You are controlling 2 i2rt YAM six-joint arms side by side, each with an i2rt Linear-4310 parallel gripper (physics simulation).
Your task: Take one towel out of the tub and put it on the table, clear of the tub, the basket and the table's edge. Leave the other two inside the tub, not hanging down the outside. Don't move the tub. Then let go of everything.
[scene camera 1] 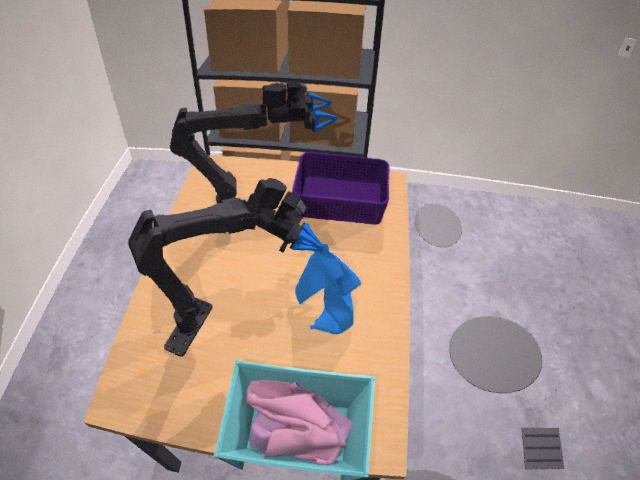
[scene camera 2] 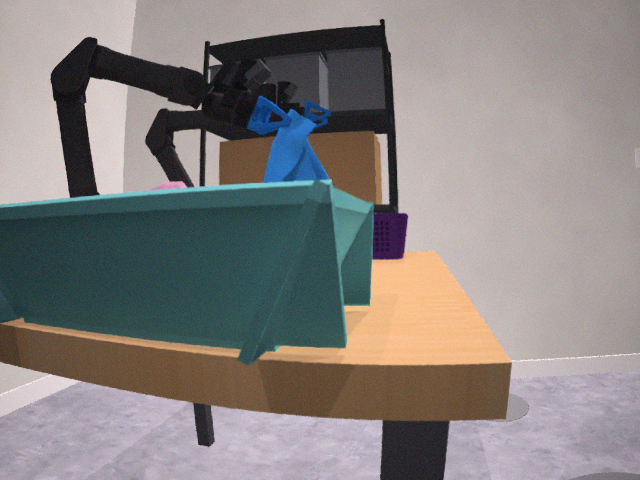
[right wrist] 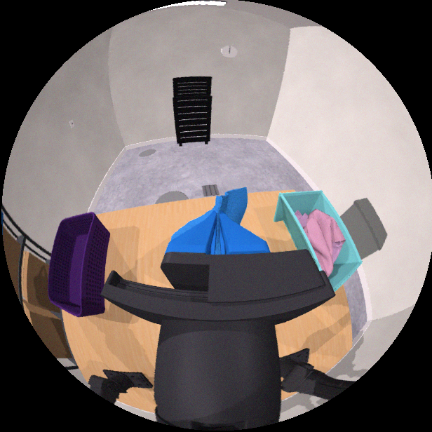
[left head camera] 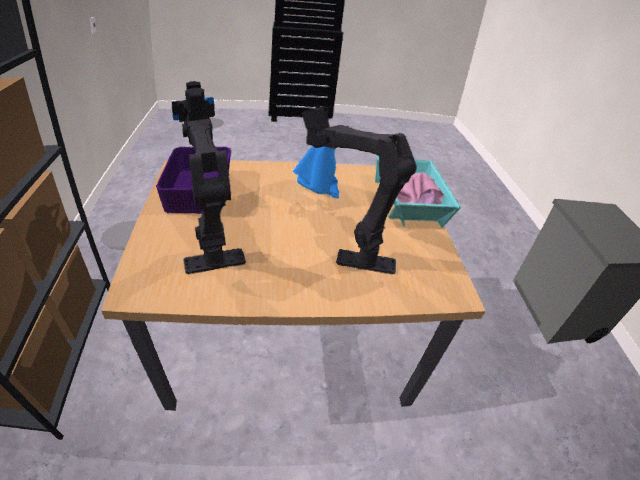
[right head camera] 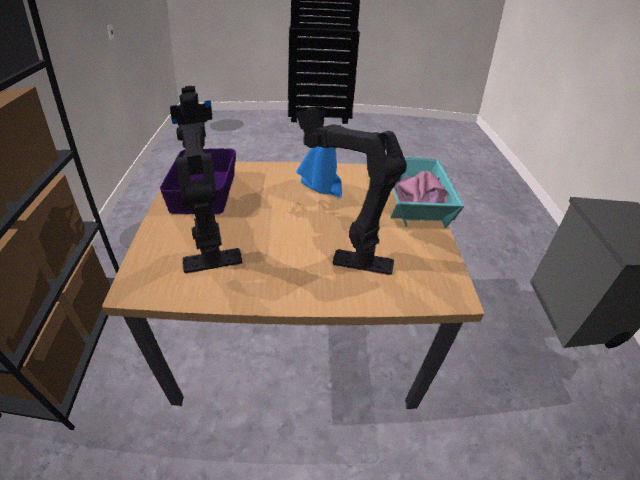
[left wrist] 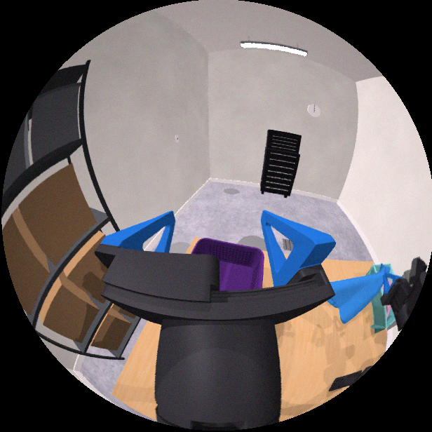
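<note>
The blue towel hangs from my right gripper, which is shut on it, between tub and basket. Its lower end is at or just above the table; contact is unclear. The pink towel and the lilac towel lie bunched inside the teal tub, none seen hanging outside. My left gripper is open and empty, high beyond the purple basket in scene camera 1.
The basket also shows in the left head camera and stands near the table's far left corner there. The tub stands close to the table's right edge. A shelf rack with boxes and a grey bin stand off the table.
</note>
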